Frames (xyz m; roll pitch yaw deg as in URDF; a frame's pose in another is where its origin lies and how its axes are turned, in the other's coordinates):
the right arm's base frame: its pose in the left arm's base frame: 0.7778 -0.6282 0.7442 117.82 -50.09 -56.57
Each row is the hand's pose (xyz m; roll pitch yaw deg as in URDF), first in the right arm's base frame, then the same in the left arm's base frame.
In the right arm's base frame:
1: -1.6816 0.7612 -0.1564 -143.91 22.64 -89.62
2: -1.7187 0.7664 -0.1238 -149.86 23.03 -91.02
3: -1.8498 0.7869 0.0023 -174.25 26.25 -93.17
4: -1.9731 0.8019 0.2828 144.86 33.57 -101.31
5: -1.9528 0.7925 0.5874 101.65 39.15 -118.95
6: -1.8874 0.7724 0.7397 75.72 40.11 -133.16
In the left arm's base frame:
1: -0.3130 0.6304 -0.0669 -21.32 23.81 0.88
2: -0.3477 0.6262 -0.1022 -26.26 24.68 2.01
3: -0.4779 0.6036 -0.2289 -48.03 24.44 6.14
4: -0.6846 0.4538 -0.3989 -80.16 25.05 17.31
5: -0.8350 0.2006 -0.4799 -105.30 28.94 33.86
6: -0.8789 0.0397 -0.4867 -115.90 31.66 46.18

